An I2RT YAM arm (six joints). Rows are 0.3 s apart.
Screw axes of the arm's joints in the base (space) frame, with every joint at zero. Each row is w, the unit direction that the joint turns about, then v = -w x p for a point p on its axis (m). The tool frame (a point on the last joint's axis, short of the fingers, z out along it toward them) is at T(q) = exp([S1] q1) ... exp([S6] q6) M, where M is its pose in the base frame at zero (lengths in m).
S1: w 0 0 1 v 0 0 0
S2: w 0 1 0 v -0.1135 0 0.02
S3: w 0 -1 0 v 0.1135 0 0.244
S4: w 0 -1 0 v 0.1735 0 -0.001
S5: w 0 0 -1 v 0 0.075 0
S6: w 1 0 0 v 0 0.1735 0
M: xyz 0.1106 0 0.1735 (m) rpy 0 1.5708 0 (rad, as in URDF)
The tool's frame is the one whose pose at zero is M.
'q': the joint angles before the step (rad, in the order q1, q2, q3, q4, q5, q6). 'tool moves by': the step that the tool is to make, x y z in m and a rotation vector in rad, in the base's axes. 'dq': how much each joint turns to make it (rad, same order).
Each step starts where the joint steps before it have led.
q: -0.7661, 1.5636, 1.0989, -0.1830, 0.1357, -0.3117
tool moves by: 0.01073, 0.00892, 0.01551, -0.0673, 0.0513, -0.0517
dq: 0.0525, -0.0041, 0.0534, -0.0489, 0.1340, -0.0050
